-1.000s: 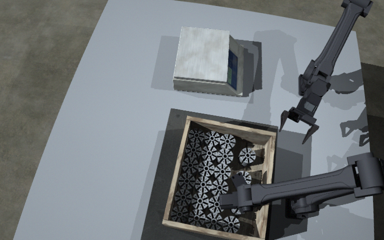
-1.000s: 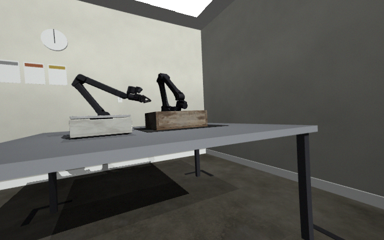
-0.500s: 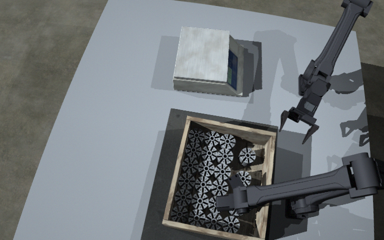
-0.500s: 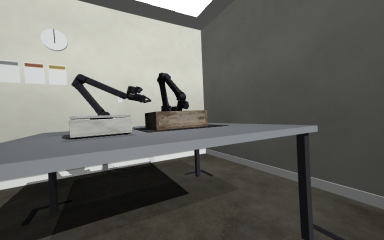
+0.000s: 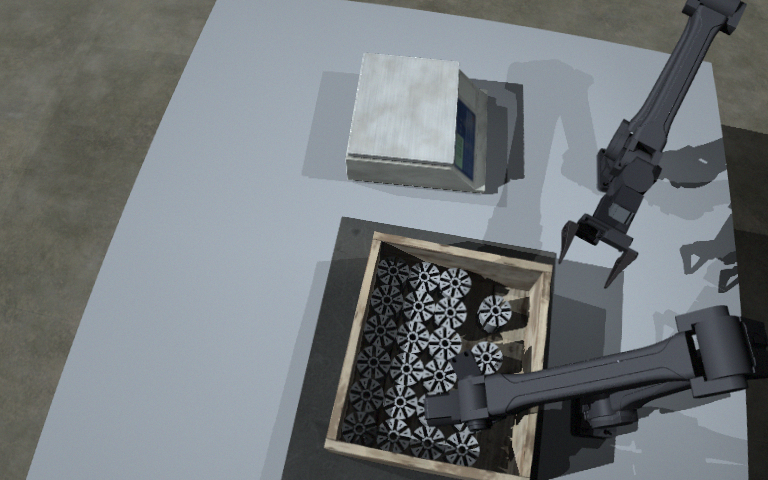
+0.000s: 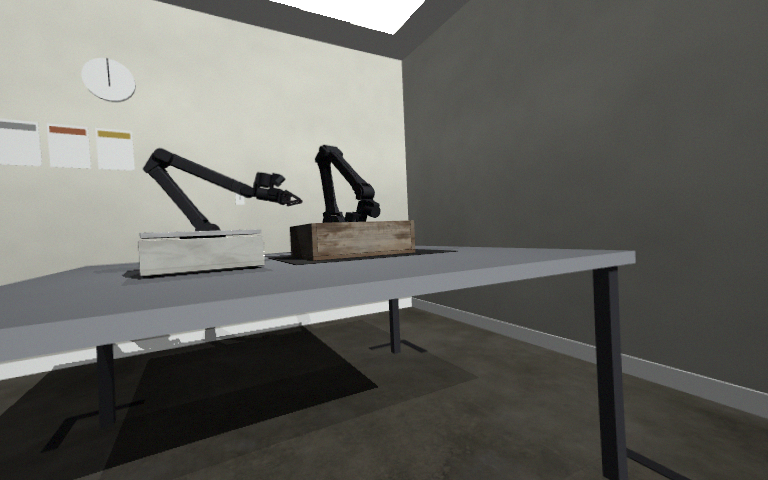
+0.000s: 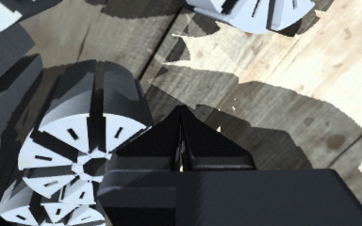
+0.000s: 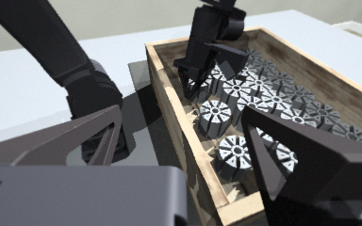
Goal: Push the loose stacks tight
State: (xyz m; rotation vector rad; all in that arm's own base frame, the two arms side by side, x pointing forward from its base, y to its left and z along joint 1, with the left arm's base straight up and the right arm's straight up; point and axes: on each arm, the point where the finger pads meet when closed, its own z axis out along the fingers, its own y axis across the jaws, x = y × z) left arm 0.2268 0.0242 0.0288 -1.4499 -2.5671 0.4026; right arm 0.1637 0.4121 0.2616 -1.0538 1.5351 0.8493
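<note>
Now: left hand 12 cm short of the wooden crate, 7 cm to the left of it and 1 cm above it. Also, from my left hand: dark mat: 14 cm ahead, 4 cm to the right, 6 cm below.
</note>
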